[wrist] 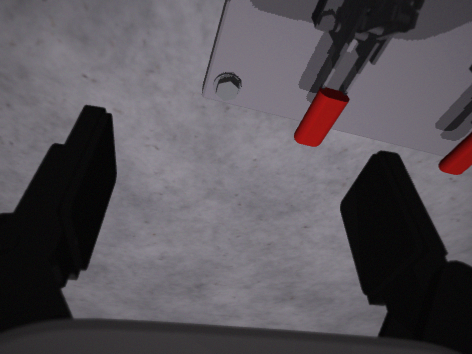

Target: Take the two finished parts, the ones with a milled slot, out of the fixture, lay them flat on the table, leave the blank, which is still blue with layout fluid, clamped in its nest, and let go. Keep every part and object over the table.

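Places are measured from the arm's base along level axes (x down, y right, z back), in centimetres.
Pixels of known places: gripper, fingertip midpoint: [241, 161].
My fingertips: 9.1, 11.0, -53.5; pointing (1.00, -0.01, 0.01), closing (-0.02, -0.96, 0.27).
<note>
Behind a point stands the place of what it marks, as x, y, z.
My gripper [241, 161] @(9.1, 11.0, -53.5) is open and empty, its two black fingers wide apart over the grey table. The fixture's base plate [260, 70] @(20.2, 8.3, -55.1) shows in part at the top right of the wrist view, beyond the fingertips. One clamp handle [321, 118] @(16.0, 5.2, -54.3) with a red grip reaches over the plate's near edge, above and left of the right fingertip. A second red clamp handle [457, 156] @(16.7, -5.2, -53.3) is cut off at the right edge. The two slotted parts and the blue blank do not show in this view, so their state cannot be told.
A hex bolt [228, 86] @(19.5, 9.8, -56.6) sits in the plate's near left corner. The dark metal linkage [367, 22] @(16.2, 6.5, -49.2) of the nearer clamp stands up from the plate at the top. The mottled grey table [200, 225] @(21.7, 4.7, -73.9) lies below and between the fingers. Shadows fall on the plate.
</note>
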